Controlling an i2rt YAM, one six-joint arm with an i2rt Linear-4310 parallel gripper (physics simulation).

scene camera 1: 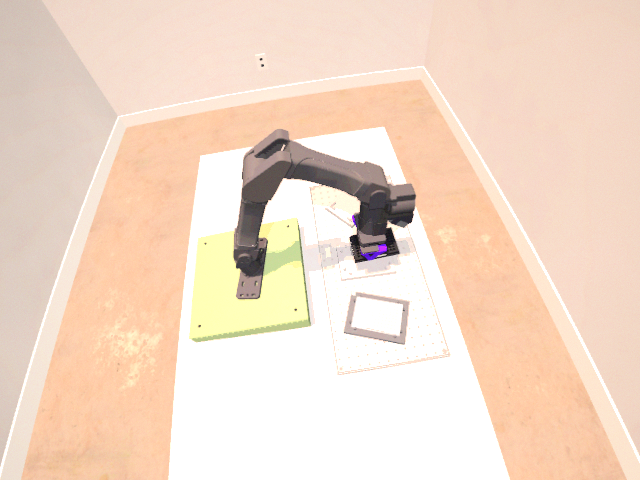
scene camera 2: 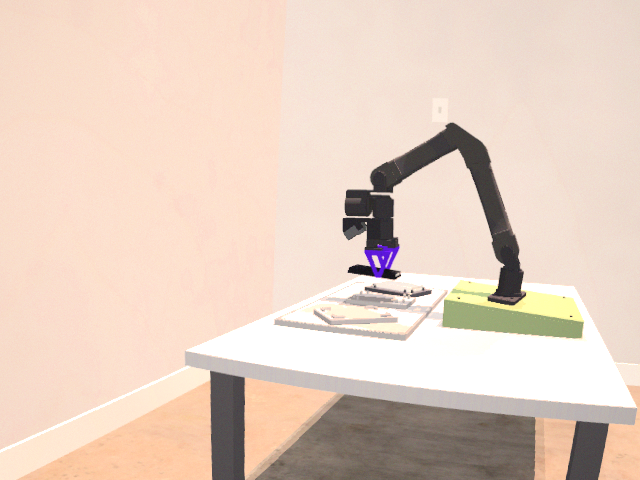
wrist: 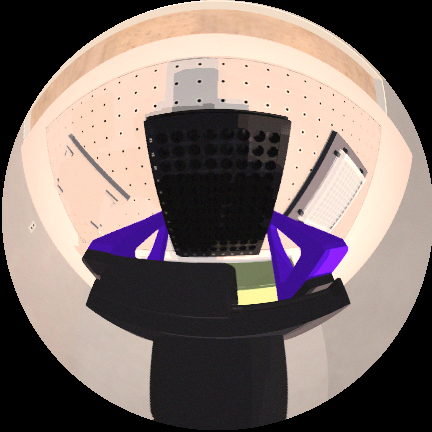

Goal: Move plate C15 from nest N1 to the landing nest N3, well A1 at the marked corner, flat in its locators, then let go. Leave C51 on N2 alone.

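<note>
The gripper [scene camera 1: 372,246] [scene camera 2: 378,273] [wrist: 218,220] is shut on the black plate C15 [scene camera 1: 392,241] [scene camera 2: 359,270] [wrist: 215,150], its purple fingers at two opposite sides. The plate looks about level and hangs above the board, with a gap beneath it. A pale middle nest [scene camera 1: 368,275] [scene camera 2: 403,302] lies below and is partly hidden in scene camera 1. Another pale nest [scene camera 1: 339,215] [scene camera 2: 361,318] [wrist: 100,167] stands turned at one end. I cannot read the nest labels or the plate's well marks. The white plate C51 [scene camera 1: 378,316] [scene camera 2: 395,286] [wrist: 335,192] sits in the grey nest [scene camera 1: 374,338] [wrist: 322,167].
The nests stand on a perforated board [scene camera 1: 426,330] [scene camera 2: 405,333] [wrist: 145,87] on the white table [scene camera 1: 310,423] [scene camera 2: 465,372]. The arm's base is mounted on a yellow-green block [scene camera 1: 217,289] [scene camera 2: 511,322] beside the board.
</note>
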